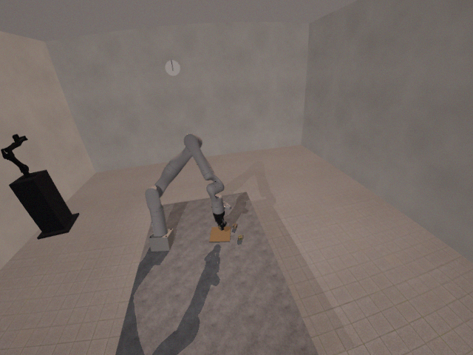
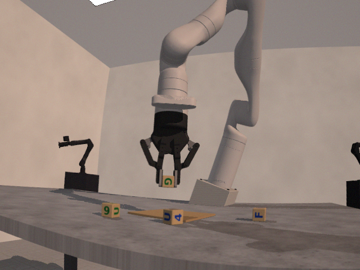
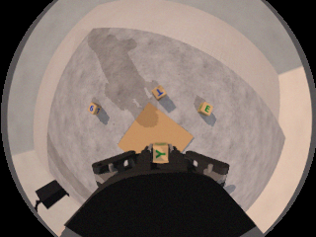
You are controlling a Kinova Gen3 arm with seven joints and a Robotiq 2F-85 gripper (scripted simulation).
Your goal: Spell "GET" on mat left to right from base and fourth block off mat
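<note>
Right now my hand is 80 mm above the mat, 10 mm to the right of it and 10 mm past it. Also, from my hand: E block 110 mm ahead, 80 mm to the right, 70 mm below; then F block 190 mm to the left, 70 mm below, 20 mm ahead.
</note>
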